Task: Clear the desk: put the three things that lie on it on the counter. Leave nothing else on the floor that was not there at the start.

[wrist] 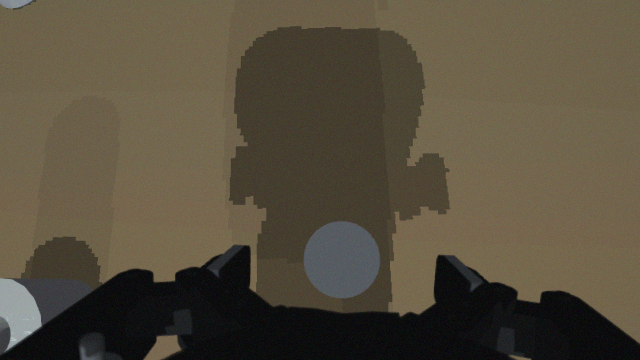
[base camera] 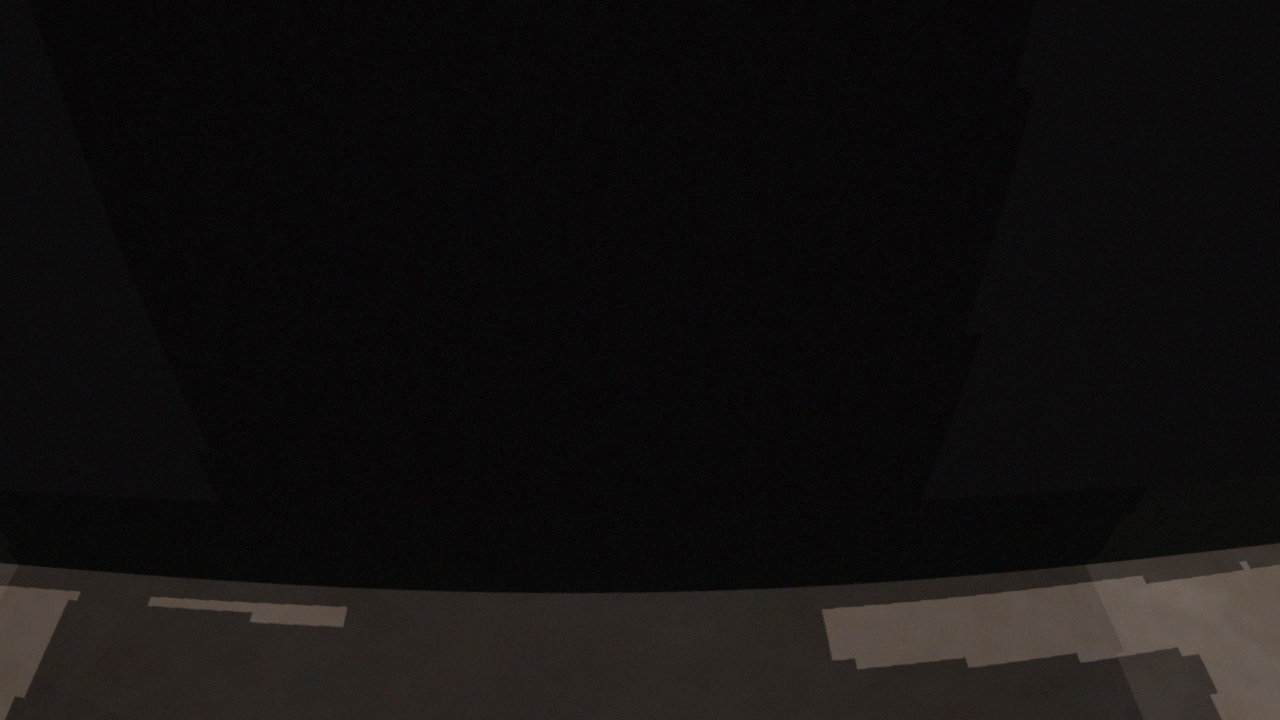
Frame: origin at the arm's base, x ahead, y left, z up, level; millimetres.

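Seen in the pictures: gripper, fingertip midpoint: [wrist: 341, 271].
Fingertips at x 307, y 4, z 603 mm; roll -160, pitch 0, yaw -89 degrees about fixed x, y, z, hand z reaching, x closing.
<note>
Offsets run from my fingertips to a thing's middle. "*": to the spot under its first point. Level surfaces: height alone.
My gripper [wrist: 341, 271] is open, pointing down over a tan top @(90 mm down) [wrist: 525, 130], with nothing between its fingers. A blue-grey round thing @(0 mm left, 9 mm ahead, 78 mm down) [wrist: 341, 242], seen from above as a flat disc, shows between the fingertips in the wrist view. It is below them; how far below I cannot tell. A second thing @(207 mm left, 59 mm back, 60 mm down) [wrist: 17, 305], with a pale round face and a dark grey body, is at the lower left, partly hidden by the left finger. The pale rounded edge of another thing @(* 360 mm left, 247 mm ahead, 79 mm down) [wrist: 16, 2] shows at the top left corner. The counter cannot be made out.
In the base camera view a very dark upright face @(* 16 mm left, 72 mm back, 765 mm down) [base camera: 572, 295] fills most of the picture, close in front of the base. A strip of brown-grey floor @(999 mm down) [base camera: 572, 653] with lighter patches runs along the bottom. Shadows of the arm and gripper fall across the tan top.
</note>
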